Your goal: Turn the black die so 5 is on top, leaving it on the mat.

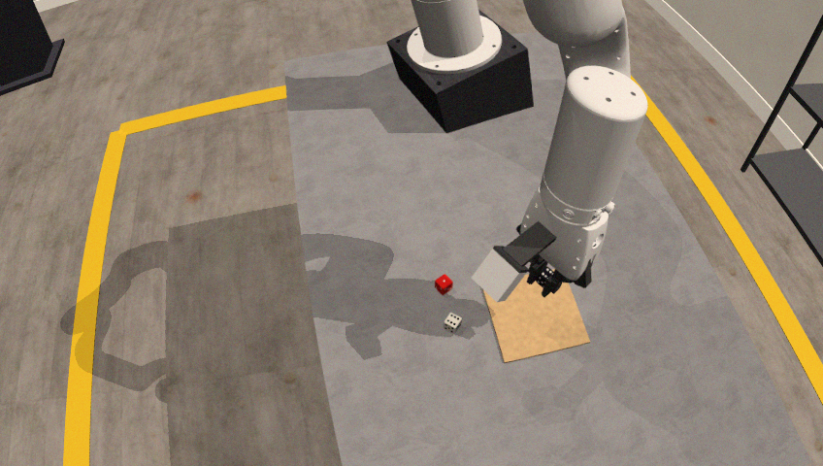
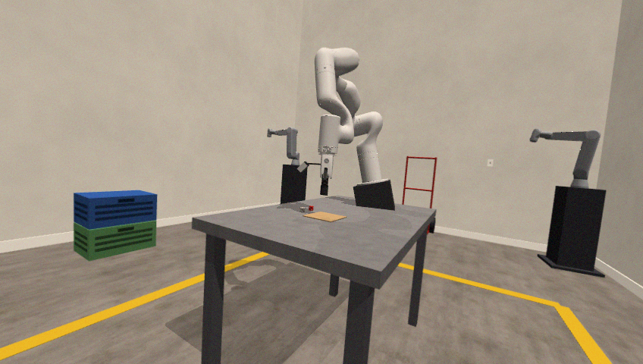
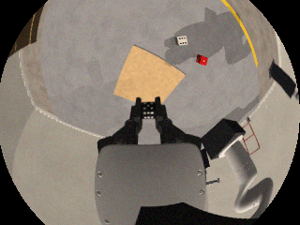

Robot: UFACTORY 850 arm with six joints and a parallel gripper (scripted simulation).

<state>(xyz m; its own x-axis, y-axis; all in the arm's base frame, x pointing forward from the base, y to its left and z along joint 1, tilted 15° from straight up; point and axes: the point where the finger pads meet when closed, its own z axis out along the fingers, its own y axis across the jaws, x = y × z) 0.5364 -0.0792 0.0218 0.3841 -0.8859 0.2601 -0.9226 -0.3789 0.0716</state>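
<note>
My hand is 10 mm to the right of the black die and 10 mm above it. Round my hand: white die: 30 mm behind, 120 mm to the right, 110 mm below; then mat: 10 mm to the left, 120 mm below; then red die: 100 mm behind, 100 mm to the right, 110 mm below.
</note>
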